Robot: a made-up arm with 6 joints. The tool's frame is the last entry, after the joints. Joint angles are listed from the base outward.
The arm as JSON. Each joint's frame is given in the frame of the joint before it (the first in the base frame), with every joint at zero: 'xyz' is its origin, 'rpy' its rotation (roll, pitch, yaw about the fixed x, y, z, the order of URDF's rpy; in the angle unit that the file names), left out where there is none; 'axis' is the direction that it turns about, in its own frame. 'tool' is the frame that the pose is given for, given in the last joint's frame.
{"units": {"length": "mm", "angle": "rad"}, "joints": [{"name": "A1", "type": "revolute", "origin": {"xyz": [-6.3, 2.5, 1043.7]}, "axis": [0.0, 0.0, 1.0]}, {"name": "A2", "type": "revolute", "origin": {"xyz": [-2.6, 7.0, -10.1]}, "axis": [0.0, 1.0, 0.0]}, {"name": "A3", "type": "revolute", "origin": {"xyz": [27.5, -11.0, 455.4]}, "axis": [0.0, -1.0, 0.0]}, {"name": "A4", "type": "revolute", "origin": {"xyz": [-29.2, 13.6, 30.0]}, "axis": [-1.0, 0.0, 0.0]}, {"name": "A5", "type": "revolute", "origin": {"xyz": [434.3, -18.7, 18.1]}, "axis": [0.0, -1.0, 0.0]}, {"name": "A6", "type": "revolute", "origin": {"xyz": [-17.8, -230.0, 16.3]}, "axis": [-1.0, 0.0, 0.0]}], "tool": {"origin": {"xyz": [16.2, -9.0, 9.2], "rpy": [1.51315, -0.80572, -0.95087]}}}
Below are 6 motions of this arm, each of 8 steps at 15 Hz.
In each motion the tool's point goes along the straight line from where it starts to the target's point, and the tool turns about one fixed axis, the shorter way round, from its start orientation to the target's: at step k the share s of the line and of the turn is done. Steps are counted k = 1, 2, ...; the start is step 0. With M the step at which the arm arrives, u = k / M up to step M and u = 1 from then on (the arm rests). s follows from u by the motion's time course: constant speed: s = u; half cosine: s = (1 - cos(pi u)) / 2; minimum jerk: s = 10 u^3 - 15 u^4 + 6 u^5.
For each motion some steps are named. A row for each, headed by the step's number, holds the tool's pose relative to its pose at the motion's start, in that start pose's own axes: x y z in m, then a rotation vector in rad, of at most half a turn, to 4 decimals.
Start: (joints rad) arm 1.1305 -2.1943 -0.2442 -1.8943 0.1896 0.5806
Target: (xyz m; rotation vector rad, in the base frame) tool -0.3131 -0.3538 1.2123 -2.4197 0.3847 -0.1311
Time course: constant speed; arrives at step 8
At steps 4, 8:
4: -0.0580 0.0292 -0.0384 -0.0688 -0.0759 0.1834
8: -0.1160 0.0584 -0.0768 -0.1377 -0.1519 0.3669

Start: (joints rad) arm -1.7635 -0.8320 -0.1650 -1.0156 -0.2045 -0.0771
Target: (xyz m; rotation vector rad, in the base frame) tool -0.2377 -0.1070 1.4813 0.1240 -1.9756 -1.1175
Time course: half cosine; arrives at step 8
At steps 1, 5, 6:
1: 0.0024 -0.0007 0.0000 -0.0200 0.0178 0.0112
5: 0.0428 -0.0131 -0.0004 -0.3635 0.3228 0.2040
6: 0.0529 -0.0162 -0.0004 -0.4487 0.3985 0.2519

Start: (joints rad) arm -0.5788 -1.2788 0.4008 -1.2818 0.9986 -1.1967
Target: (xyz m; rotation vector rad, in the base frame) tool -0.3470 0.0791 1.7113 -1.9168 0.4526 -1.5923
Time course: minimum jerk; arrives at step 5
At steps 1, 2, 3, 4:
1: 0.0013 -0.0064 -0.0036 -0.0140 0.0057 -0.0184
2: 0.0070 -0.0350 -0.0197 -0.0765 0.0314 -0.1006
3: 0.0151 -0.0753 -0.0423 -0.1644 0.0675 -0.2163
4: 0.0209 -0.1039 -0.0584 -0.2269 0.0931 -0.2985

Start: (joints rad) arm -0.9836 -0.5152 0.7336 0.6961 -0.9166 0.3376
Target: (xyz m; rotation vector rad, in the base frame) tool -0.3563 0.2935 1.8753 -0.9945 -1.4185 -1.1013
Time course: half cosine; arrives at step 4
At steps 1, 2, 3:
1: -0.0058 0.0012 0.0238 -0.0327 -0.0063 -0.0016
2: -0.0198 0.0040 0.0811 -0.1118 -0.0214 -0.0056
3: -0.0338 0.0069 0.1384 -0.1908 -0.0365 -0.0096

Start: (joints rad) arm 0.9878 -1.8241 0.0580 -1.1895 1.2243 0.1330
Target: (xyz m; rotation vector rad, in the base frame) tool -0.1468 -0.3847 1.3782 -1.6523 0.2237 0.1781
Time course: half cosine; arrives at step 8
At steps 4, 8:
4: -0.0121 0.0026 -0.0071 0.0102 -0.0272 -0.1519
8: -0.0242 0.0052 -0.0142 0.0203 -0.0544 -0.3037

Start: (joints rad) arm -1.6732 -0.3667 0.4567 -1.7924 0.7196 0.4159
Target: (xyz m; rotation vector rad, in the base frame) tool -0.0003 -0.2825 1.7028 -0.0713 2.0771 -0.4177
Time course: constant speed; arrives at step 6
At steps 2, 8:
2: -0.0196 0.0065 -0.0284 0.1779 -0.1664 -0.0572
8: -0.0587 0.0196 -0.0851 0.5337 -0.4991 -0.1716

